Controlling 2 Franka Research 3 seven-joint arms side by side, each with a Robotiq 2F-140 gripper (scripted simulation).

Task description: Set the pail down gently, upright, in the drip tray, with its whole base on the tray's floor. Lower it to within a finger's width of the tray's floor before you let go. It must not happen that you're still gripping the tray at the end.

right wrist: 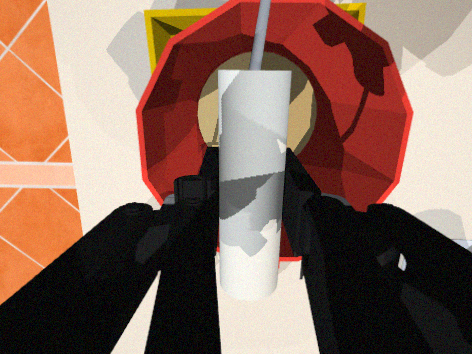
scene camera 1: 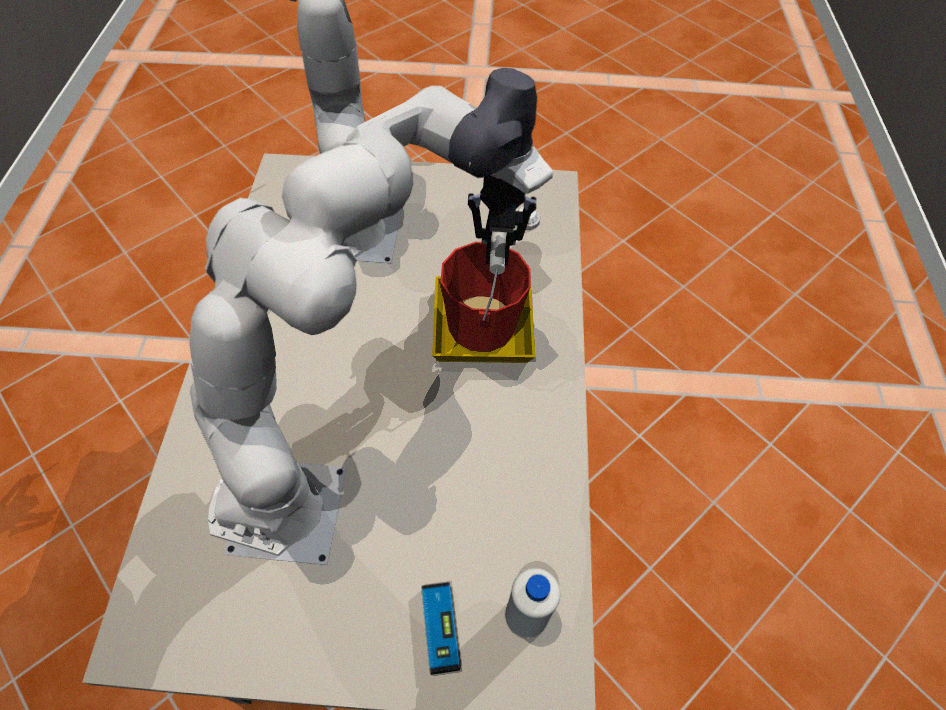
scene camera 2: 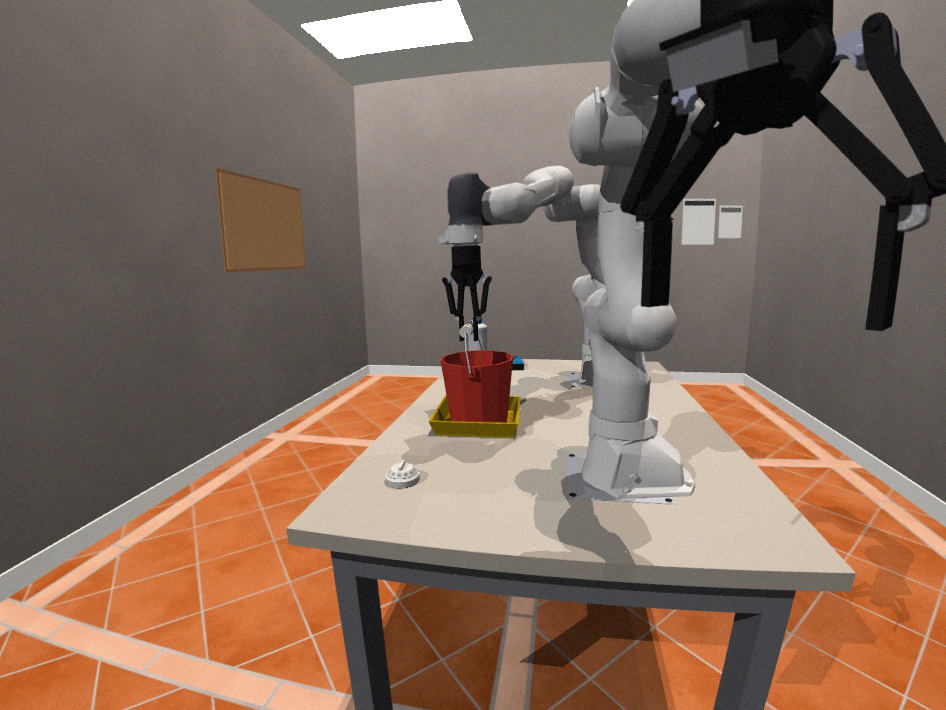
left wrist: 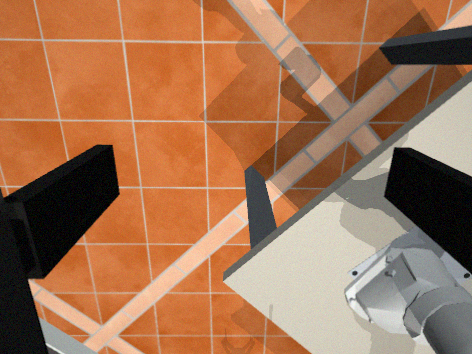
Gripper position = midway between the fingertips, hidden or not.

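White dial timer (scene camera 2: 401, 475) visible. A yellow drip tray (scene camera 1: 520, 348) is present, visible also in scene camera 2 (scene camera 2: 440, 422); in the left wrist view it is out of frame. A red pail (scene camera 1: 466, 281) is likewise visible in scene camera 2 (scene camera 2: 483, 396); in the left wrist view it is out of frame. My right gripper (scene camera 2: 469, 340) is in sight. My left gripper (scene camera 2: 749, 314) is visible also in the left wrist view (left wrist: 252, 171).
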